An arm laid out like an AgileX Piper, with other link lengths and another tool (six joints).
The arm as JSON. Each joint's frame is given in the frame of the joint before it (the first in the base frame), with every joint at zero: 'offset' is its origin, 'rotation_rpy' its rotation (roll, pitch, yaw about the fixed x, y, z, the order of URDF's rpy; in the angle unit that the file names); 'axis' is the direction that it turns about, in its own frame. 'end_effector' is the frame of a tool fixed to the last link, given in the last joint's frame.
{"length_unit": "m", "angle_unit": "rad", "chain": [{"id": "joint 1", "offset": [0.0, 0.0, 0.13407], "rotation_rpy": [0.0, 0.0, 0.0], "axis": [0.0, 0.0, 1.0]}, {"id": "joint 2", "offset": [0.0, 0.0, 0.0], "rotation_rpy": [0.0, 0.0, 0.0], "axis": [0.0, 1.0, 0.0]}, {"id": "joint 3", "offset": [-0.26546, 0.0, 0.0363], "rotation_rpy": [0.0, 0.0, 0.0], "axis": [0.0, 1.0, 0.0]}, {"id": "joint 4", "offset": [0.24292, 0.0, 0.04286], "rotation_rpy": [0.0, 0.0, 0.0], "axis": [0.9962, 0.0, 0.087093]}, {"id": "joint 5", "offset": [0.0, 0.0, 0.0], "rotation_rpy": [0.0, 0.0, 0.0], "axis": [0.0, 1.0, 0.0]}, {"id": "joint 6", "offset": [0.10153, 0.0, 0.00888], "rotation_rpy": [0.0, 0.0, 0.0], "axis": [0.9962, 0.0, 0.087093]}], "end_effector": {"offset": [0.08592, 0.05, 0.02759], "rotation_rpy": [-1.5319, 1.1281, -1.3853]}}
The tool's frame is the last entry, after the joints.
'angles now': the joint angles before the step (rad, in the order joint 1, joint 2, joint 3, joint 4, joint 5, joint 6). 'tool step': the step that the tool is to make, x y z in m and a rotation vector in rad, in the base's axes. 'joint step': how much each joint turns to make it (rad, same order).
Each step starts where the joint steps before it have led.
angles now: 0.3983 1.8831 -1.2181 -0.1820 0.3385 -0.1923
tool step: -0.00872 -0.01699 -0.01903 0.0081 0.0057 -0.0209
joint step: -0.0353 -0.0113 0.1081 -0.0010 -0.0961 0.0003
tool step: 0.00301 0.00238 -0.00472 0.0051 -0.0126 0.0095
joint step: 0.0000 0.0199 0.0000 0.0002 -0.0343 -0.0062
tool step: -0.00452 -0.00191 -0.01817 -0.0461 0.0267 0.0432
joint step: 0.0000 0.0367 0.0000 -0.0001 0.0026 -0.0548
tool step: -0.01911 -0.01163 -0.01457 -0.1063 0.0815 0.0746
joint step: -0.0001 0.0000 -0.0001 0.0038 0.1107 -0.1099
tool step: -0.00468 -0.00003 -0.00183 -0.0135 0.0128 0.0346
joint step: 0.0000 0.0000 0.0001 0.0377 0.0132 -0.0706
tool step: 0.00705 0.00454 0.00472 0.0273 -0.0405 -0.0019
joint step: 0.0000 0.0001 -0.0001 0.0078 -0.0479 0.0019
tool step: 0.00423 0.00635 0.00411 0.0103 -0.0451 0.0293
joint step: 0.0083 -0.0001 0.0001 -0.0001 -0.0469 -0.0195
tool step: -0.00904 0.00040 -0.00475 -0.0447 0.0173 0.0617
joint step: 0.0112 0.0000 0.0000 0.0096 0.0305 -0.0718
